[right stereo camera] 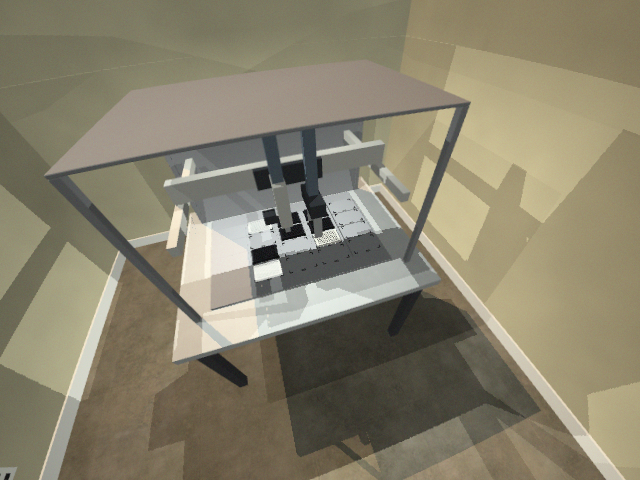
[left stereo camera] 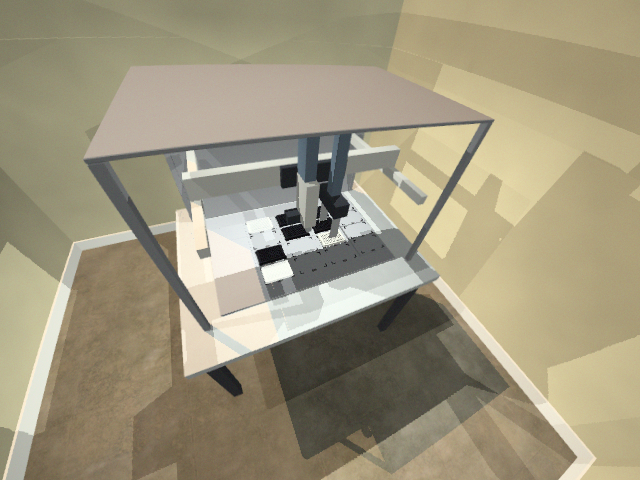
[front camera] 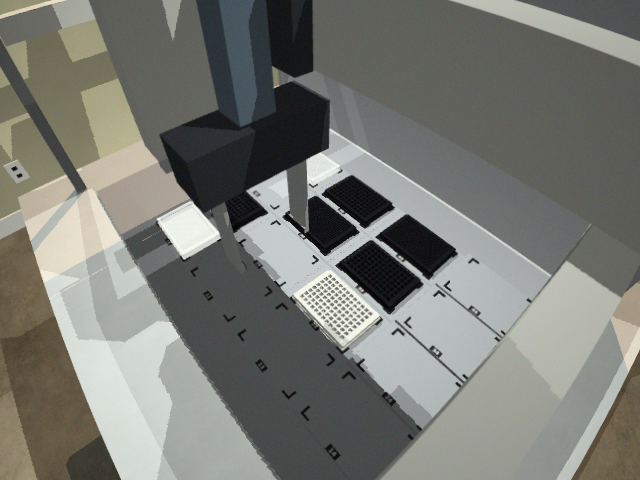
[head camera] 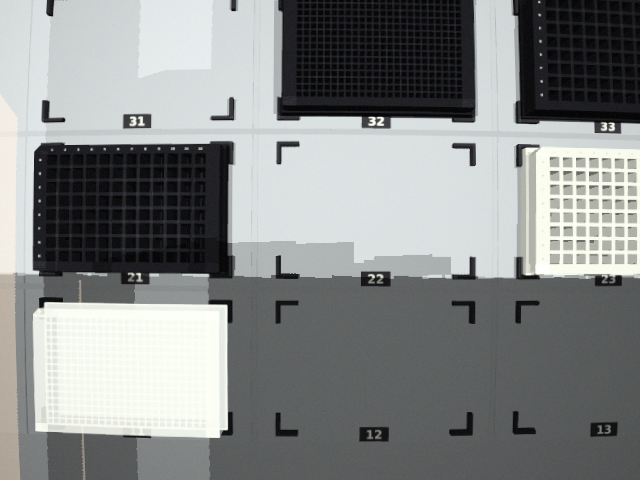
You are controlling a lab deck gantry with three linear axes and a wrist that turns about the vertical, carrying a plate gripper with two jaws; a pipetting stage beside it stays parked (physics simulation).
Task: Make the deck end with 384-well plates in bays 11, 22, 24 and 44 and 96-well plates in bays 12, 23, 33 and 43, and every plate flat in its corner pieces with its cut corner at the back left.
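Frame: origin at the robot's base, x ahead, y left, z up, level; millimetres.
Seen in the pictures: gripper, fingertip midpoint: (right stereo camera: pixel 315 228) (left stereo camera: pixel 327 228) (front camera: pixel 268 243); robot's base, link origin: (right stereo camera: pixel 255 282) (left stereo camera: pixel 266 284) (front camera: pixel 157 223) (head camera: pixel 49 422).
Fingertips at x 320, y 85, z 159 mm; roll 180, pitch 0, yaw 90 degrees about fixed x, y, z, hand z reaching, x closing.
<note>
Pixels of each thing's top centre, then the offset from my fingertips to it.
- white 384-well plate, top centre: (head camera: pixel 124 373) (front camera: pixel 187 225) (left stereo camera: pixel 277 270) (right stereo camera: pixel 267 269) 42 mm right, 256 mm back, 145 mm down
- white 96-well plate, top centre: (head camera: pixel 626 211) (front camera: pixel 335 304) (right stereo camera: pixel 326 237) (left stereo camera: pixel 331 237) 65 mm left, 72 mm ahead, 145 mm down
- black 384-well plate, top centre: (head camera: pixel 379 43) (front camera: pixel 320 219) (left stereo camera: pixel 295 230) (right stereo camera: pixel 291 230) 172 mm left, 92 mm back, 145 mm down
- white plate, top centre: (front camera: pixel 309 160) (left stereo camera: pixel 259 224) (right stereo camera: pixel 259 224) 279 mm left, 256 mm back, 145 mm down
My gripper (front camera: pixel 273 249) (left stereo camera: pixel 329 228) is open, with nothing between its jaws. It hangs above the middle of the deck; its exact height cannot be told. A white 384-well plate (front camera: pixel 188 229) (head camera: pixel 131 369) is in bay 11, a black 96-well plate (head camera: pixel 124 206) in bay 21, a white 96-well plate (front camera: pixel 338 308) (head camera: pixel 589 211) in bay 23. A black 384-well plate (front camera: pixel 330 227) (head camera: pixel 377 51) is in bay 32, a black 96-well plate (front camera: pixel 379 273) (head camera: pixel 589 56) in bay 33. At the back, a white plate (front camera: pixel 323 167), a black plate (front camera: pixel 358 198) and a black plate (front camera: pixel 417 242) are in bays 41, 42 and 43.
The pale pipetting stage (left stereo camera: pixel 308 204) (right stereo camera: pixel 282 206) stands left of my gripper in the stereo views. Neighbouring plates in bays 32, 33, 42 and 43 stand close together. The gantry beam (left stereo camera: pixel 232 180) crosses behind, and frame posts (left stereo camera: pixel 449 191) stand at the corners.
</note>
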